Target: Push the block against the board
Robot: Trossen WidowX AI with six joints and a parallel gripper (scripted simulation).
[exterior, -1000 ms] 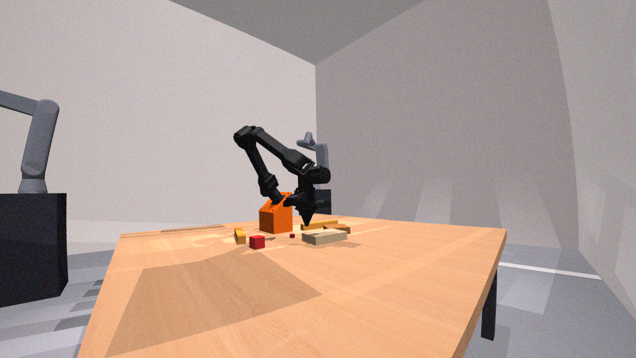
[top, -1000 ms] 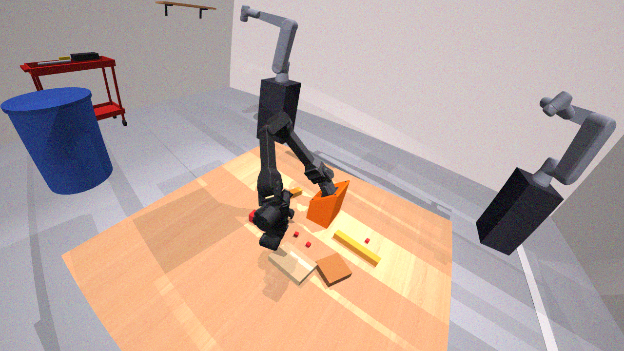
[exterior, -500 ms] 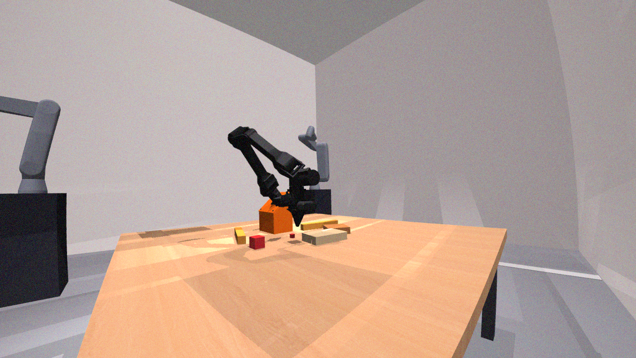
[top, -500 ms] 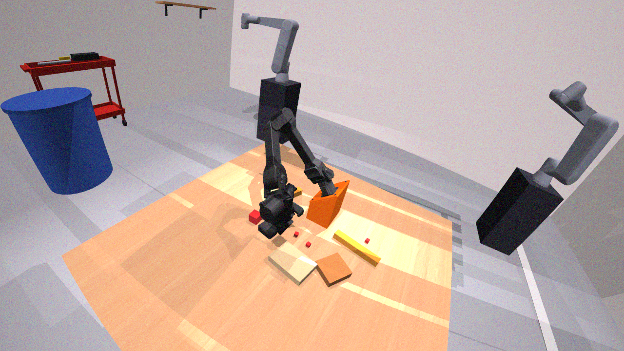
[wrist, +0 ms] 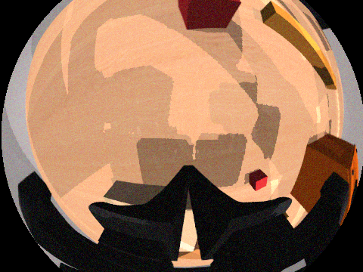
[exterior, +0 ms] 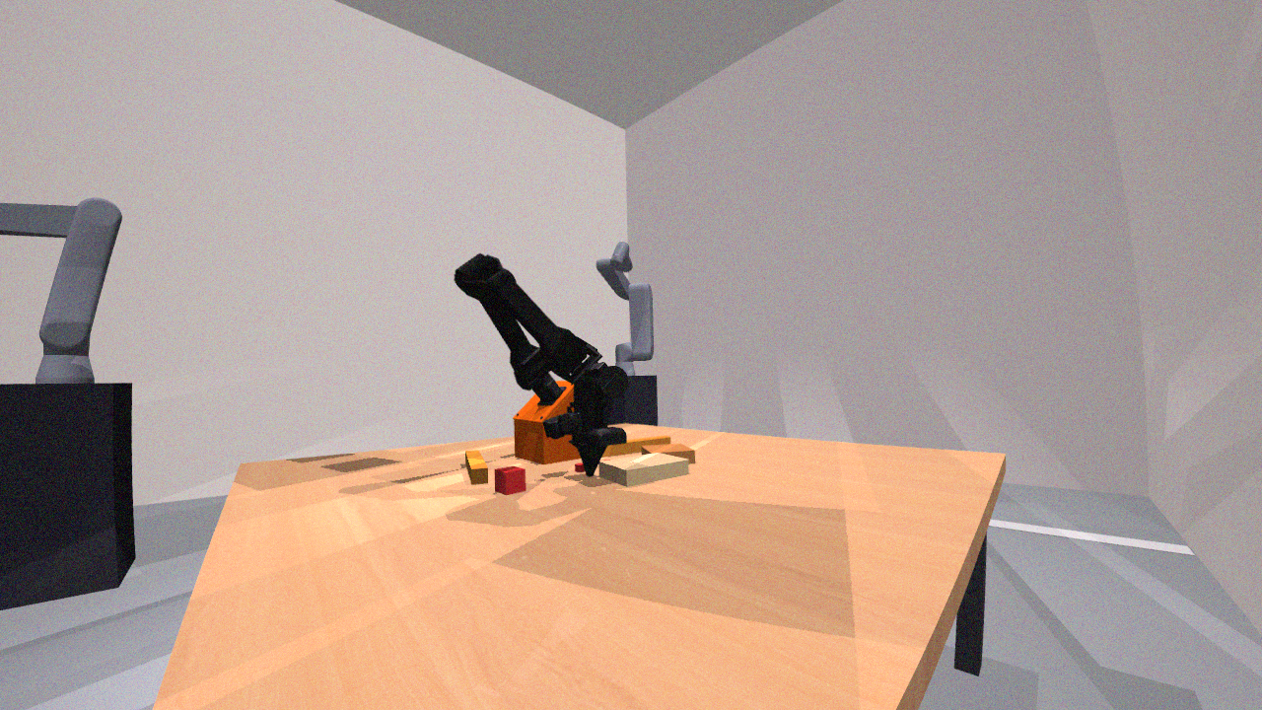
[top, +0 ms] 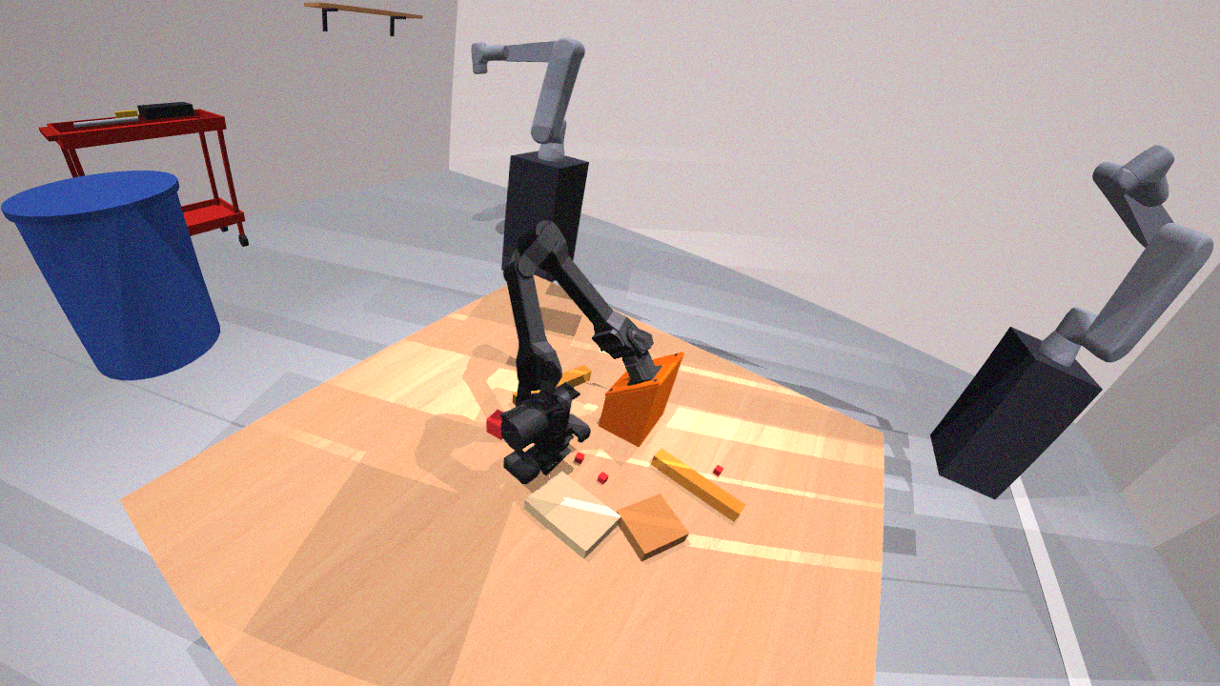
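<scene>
Now: the beige board 60 mm ahead of my gripper tip, 90 mm to the left of it and 10 mm above it. Round my gripper tip: red cube (40 mm behind, 150 mm to the right, 10 mm above); then square block (240 mm to the left, 10 mm above).
</scene>
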